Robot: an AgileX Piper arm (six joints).
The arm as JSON. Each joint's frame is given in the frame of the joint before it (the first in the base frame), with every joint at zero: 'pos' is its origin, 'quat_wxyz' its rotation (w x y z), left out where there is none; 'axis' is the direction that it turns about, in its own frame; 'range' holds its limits. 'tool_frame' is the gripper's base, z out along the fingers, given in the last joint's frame.
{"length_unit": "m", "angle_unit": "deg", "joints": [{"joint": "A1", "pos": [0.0, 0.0, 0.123], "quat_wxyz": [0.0, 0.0, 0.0, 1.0], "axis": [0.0, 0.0, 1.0], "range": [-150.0, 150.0]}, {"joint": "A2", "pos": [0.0, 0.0, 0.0], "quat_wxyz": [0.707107, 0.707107, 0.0, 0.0], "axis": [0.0, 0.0, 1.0], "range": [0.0, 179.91]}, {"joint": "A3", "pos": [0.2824, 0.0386, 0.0], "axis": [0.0, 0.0, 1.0], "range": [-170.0, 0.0]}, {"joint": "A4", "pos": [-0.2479, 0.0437, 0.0], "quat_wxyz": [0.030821, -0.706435, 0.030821, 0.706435], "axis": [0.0, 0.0, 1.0], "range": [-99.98, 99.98]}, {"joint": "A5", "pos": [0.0, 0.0, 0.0], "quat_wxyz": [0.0, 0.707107, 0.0, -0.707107], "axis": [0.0, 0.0, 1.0], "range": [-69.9, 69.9]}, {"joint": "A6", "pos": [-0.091, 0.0, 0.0], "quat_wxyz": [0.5, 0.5, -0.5, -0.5], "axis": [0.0, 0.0, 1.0], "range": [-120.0, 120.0]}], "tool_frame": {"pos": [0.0, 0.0, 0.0]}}
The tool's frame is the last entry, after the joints.
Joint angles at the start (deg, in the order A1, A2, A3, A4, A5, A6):
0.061, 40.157, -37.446, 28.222, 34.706, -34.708
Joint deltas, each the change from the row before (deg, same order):
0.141, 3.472, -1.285, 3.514, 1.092, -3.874
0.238, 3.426, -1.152, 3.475, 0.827, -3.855
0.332, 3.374, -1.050, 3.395, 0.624, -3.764
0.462, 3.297, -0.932, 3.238, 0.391, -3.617
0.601, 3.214, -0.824, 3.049, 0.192, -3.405
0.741, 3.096, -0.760, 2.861, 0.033, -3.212
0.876, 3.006, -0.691, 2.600, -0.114, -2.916
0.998, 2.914, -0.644, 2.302, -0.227, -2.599
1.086, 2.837, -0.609, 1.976, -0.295, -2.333
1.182, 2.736, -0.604, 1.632, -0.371, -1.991
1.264, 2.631, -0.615, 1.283, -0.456, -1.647
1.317, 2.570, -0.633, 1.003, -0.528, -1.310
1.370, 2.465, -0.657, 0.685, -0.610, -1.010
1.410, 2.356, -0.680, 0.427, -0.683, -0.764
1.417, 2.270, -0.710, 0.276, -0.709, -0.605
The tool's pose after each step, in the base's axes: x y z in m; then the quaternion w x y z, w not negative. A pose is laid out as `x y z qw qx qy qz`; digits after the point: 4 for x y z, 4 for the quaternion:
0.1467 0.0285 0.3230 0.4946 -0.1669 0.8486 0.0857
0.1583 0.0325 0.3213 0.4804 -0.1830 0.8516 0.1023
0.1699 0.0367 0.3189 0.4679 -0.1980 0.8531 0.1187
0.1814 0.0410 0.3156 0.4569 -0.2120 0.8534 0.1344
0.1925 0.0456 0.3115 0.4470 -0.2247 0.8529 0.1492
0.2032 0.0505 0.3068 0.4382 -0.2365 0.8518 0.1630
0.2134 0.0558 0.3015 0.4296 -0.2472 0.8506 0.1756
0.2230 0.0616 0.2954 0.4209 -0.2571 0.8496 0.1868
0.2319 0.0676 0.2888 0.4118 -0.2668 0.8489 0.1965
0.2402 0.0740 0.2817 0.4023 -0.2762 0.8486 0.2046
0.2478 0.0808 0.2745 0.3925 -0.2853 0.8485 0.2111
0.2548 0.0878 0.2669 0.3823 -0.2939 0.8489 0.2164
0.2611 0.0951 0.2592 0.3720 -0.3025 0.8496 0.2200
0.2668 0.1027 0.2516 0.3619 -0.3112 0.8502 0.2222
0.2719 0.1104 0.2441 0.3521 -0.3200 0.8507 0.2235

